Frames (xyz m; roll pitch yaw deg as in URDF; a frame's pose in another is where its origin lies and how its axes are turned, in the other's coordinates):
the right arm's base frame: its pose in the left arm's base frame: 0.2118 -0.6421 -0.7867 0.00 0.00 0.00
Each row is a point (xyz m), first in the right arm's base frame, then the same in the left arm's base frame.
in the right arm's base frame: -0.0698 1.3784 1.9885
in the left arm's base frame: 0.1420 0.7363 1.2018
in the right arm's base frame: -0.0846 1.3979 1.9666
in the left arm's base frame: 0.1272 0.7558 1.1799
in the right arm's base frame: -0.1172 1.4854 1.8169
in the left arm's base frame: 0.0946 0.8433 1.0302
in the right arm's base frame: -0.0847 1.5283 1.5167
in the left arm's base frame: 0.1271 0.8862 0.7300
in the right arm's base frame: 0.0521 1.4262 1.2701
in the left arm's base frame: 0.2639 0.7841 0.4834
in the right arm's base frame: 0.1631 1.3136 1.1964
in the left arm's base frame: 0.3749 0.6715 0.4097
